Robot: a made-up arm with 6 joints. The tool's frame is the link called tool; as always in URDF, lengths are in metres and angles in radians. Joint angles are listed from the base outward.
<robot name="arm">
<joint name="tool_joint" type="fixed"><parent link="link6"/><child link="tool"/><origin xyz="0 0 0" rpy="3.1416 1.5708 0"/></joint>
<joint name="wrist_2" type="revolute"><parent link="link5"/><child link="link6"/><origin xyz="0 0 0.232" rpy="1.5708 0 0"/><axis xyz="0 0 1"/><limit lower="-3.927" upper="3.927"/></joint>
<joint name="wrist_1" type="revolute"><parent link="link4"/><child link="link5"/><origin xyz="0 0 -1.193" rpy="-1.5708 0 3.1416"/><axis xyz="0 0 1"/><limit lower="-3.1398" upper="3.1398"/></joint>
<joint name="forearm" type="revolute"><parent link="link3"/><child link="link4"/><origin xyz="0 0 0" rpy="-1.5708 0 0"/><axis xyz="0 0 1"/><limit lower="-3.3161" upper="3.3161"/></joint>
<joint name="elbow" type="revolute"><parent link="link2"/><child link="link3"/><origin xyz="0 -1.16 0" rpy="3.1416 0 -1.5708"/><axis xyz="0 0 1"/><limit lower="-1.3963" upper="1.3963"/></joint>
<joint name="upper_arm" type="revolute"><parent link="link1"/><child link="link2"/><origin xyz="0 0 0" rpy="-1.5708 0 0"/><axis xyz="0 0 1"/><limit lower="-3.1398" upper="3.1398"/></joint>
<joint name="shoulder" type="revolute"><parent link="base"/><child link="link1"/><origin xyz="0 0 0.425"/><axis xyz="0 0 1"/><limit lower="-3.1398" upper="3.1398"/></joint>
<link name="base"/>
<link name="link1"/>
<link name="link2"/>
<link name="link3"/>
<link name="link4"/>
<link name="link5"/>
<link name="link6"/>
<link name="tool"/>
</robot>
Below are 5 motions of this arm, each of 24 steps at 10 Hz.
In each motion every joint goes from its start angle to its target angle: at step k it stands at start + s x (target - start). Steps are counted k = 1, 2, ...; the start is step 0. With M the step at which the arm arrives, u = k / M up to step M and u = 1 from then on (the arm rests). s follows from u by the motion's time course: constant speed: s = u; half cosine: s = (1 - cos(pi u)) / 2; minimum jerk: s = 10 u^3 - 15 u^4 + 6 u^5.
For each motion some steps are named. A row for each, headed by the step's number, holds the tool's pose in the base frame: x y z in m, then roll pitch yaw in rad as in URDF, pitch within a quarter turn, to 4 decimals.
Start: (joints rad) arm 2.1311 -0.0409 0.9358 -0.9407 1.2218 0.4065
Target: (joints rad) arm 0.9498 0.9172 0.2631 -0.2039 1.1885 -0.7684
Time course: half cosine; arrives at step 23
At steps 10, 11, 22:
10: 0.0442 1.5726 1.7693 1.6897 -0.9619 0.2582
11: 0.1754 1.6525 1.6203 1.5551 -0.9811 0.3431
22: 1.2484 1.3723 0.3777 0.9538 -0.5237 0.7329

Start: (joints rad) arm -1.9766 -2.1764 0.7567 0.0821 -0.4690 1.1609
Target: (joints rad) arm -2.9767 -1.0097 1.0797 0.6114 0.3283 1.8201
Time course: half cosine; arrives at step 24
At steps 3, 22, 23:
3: 0.7133 2.0375 0.0689 1.8281 -0.6765 1.1825
22: 1.6507 0.4980 1.9833 0.9240 -0.7607 -0.0626
23: 1.6391 0.4730 2.0051 0.9186 -0.7626 -0.0862

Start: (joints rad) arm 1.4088 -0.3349 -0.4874 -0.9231 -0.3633 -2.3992
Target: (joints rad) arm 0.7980 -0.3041 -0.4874 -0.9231 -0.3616 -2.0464
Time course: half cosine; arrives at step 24
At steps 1, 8, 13, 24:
1: 0.2642 0.7365 1.1564 -2.8831 0.3619 1.7140
8: 0.3731 0.6940 1.1505 -2.9674 0.3689 1.5645
13: 0.5024 0.6159 1.1430 -3.0757 0.3778 1.3726
24: 0.6531 0.4693 1.1324 3.0583 0.3902 1.1080

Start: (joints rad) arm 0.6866 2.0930 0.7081 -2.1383 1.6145 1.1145
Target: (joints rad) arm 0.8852 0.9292 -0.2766 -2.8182 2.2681 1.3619
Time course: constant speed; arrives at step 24
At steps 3, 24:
3: 0.7753 0.8543 -1.2071 -0.9804 0.0022 -1.5221
24: 0.6441 1.1349 -0.0215 -1.2410 -0.3473 -1.9943

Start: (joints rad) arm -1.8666 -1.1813 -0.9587 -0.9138 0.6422 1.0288
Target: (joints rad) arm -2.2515 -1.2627 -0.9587 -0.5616 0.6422 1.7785
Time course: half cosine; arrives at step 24
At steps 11, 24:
11: -0.1978 -0.0200 0.9770 -0.3332 -0.6736 -2.5906
24: -0.1966 0.0693 1.0160 -0.9514 -0.8088 -2.7317

